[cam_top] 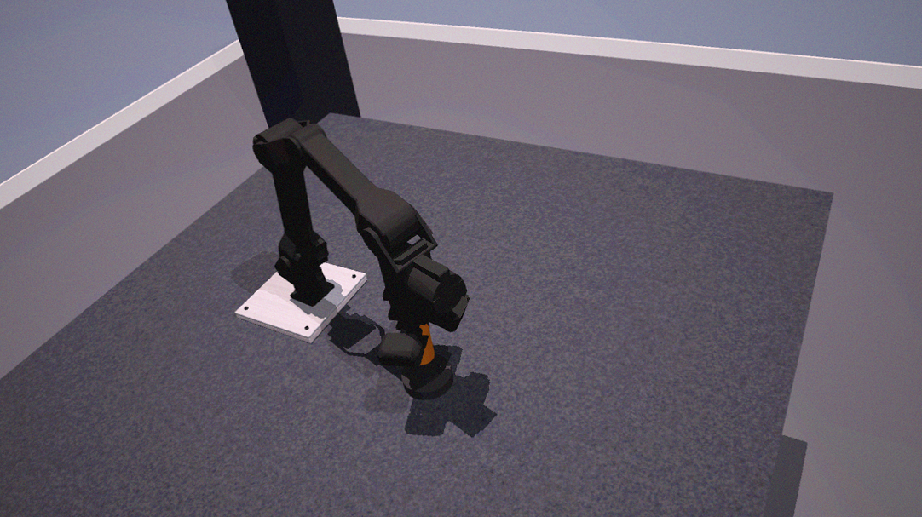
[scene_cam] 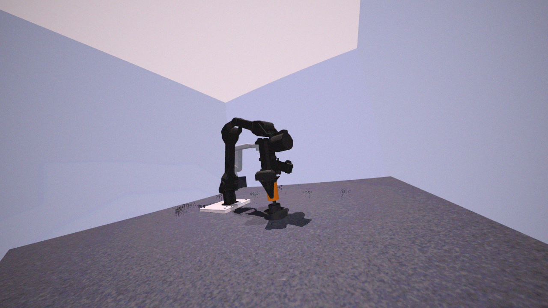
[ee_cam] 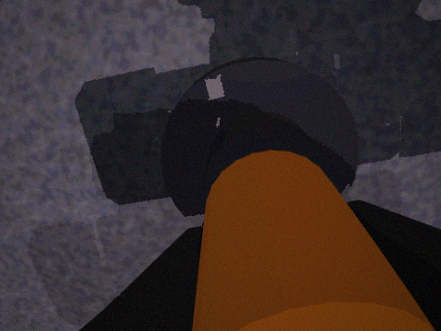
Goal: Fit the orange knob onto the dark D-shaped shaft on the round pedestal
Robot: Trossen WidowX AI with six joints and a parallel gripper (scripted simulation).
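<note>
The dark round pedestal is 40 mm below my gripper tip. Round my gripper tip: orange knob: 20 mm above.
</note>
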